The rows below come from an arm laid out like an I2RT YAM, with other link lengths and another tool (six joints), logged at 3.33 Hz.
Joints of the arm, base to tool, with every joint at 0 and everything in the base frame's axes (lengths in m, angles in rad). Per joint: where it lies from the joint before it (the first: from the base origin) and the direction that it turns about. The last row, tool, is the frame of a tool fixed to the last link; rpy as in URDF.
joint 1: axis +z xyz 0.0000 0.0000 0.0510
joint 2: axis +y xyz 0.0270 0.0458 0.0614
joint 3: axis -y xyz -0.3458 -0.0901 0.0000
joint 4: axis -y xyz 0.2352 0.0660 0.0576
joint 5: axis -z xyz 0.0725 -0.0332 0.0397
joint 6: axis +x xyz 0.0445 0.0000 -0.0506
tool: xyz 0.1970 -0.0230 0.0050 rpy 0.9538 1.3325 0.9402
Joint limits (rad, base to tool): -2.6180..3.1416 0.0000..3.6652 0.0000..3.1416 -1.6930..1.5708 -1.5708..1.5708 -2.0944..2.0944
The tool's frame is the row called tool.
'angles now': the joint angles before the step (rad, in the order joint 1, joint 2, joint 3, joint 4, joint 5, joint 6). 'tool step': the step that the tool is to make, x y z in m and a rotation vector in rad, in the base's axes. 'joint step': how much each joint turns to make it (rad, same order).
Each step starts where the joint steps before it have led.
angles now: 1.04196, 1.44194, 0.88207, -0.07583, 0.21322, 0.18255
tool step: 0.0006, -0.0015, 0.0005, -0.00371, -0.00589, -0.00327
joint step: 0.00107, -0.00229, -0.00184, -0.00001, 0.00762, -0.00309
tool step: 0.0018, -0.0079, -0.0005, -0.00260, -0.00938, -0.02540
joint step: 0.00172, -0.01138, -0.01655, 0.00560, 0.02742, 0.00875
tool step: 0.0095, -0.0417, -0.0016, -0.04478, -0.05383, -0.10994
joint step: -0.00157, -0.05128, -0.06201, -0.00403, 0.12814, 0.01010
